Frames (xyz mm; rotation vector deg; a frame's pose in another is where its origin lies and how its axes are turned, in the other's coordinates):
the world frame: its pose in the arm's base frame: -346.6 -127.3 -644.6 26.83 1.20 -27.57
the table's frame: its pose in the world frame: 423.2 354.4 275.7 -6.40 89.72 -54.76
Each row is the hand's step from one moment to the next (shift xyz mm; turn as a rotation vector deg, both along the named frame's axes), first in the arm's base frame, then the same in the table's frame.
Working: the arm's base frame: its pose in the table's frame: -202.4 -126.8 -291.4 -34.88 -105.16 52.77

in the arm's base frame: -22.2 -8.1 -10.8 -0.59 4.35 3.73
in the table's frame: 18.9 -17.6 -2.5 -3.09 0.91 -4.78
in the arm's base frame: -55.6 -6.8 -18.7 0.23 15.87 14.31
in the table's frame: 40.0 -38.8 -19.3 -12.89 4.84 -16.34
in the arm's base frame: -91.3 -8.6 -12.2 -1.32 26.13 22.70
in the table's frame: 49.0 -68.4 -38.6 -19.74 7.00 -27.59
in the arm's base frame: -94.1 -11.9 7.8 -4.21 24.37 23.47
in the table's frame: 31.9 -78.9 -42.5 -19.26 3.58 -27.91
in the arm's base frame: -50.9 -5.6 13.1 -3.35 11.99 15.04
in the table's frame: 9.2 -45.1 -25.9 -12.12 -0.33 -15.30
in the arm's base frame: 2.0 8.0 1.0 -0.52 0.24 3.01
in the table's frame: -1.6 5.9 -5.6 -2.52 -1.23 -1.24
